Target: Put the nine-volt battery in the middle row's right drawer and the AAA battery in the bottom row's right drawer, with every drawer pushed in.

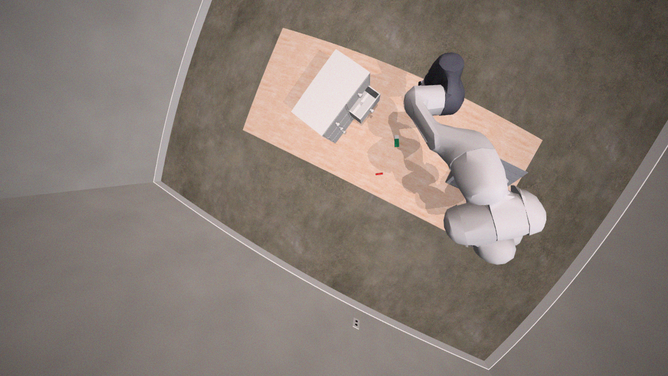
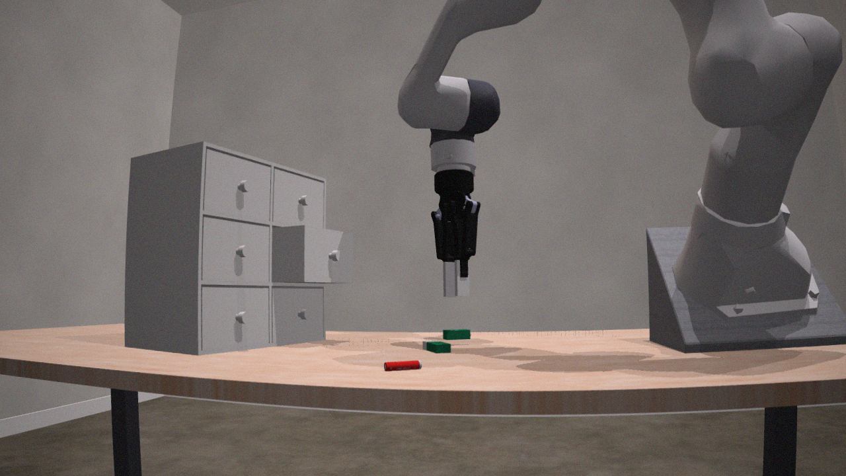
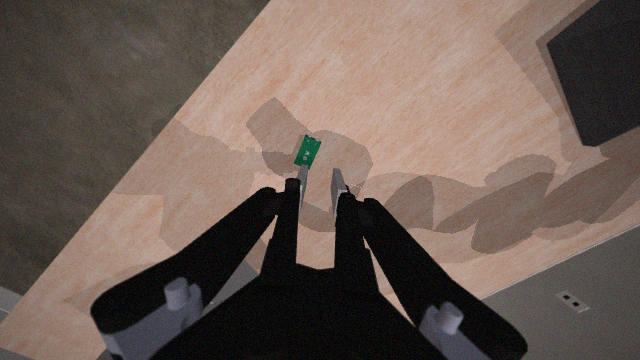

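Right now the green nine-volt battery is 3 cm to the right of my hand and 11 cm below it. The rest, counted from my hand: red AAA battery 1 cm behind, 39 cm to the left, 11 cm below.
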